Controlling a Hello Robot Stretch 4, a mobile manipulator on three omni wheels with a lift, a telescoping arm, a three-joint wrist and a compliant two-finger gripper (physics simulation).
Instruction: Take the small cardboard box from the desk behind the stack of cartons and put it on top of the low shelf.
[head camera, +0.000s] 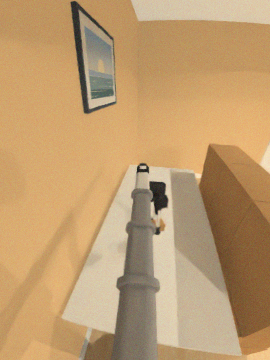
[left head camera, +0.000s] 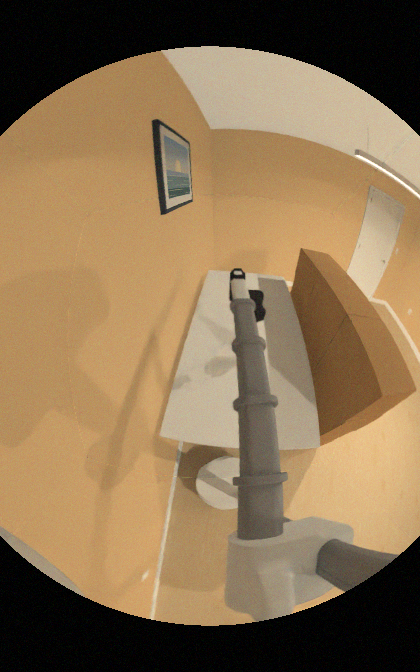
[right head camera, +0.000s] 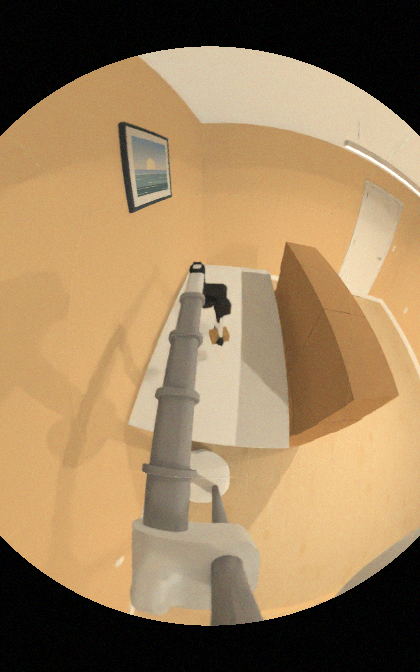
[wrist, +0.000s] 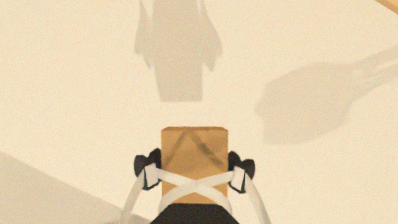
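The small cardboard box is brown and sits between the two fingertips of my gripper, which is shut on its sides. In the wrist view the box's shadow lies apart from it on the pale desk, so the box hangs above the desk top. The stack of cartons stands along the desk's right side. In the left head view the arm hides the box. The low shelf does not show in any view.
My telescoping arm reaches out over the desk. A wall with a framed picture runs along the left side. A round white object is at the desk's near end. A white door is at the far right.
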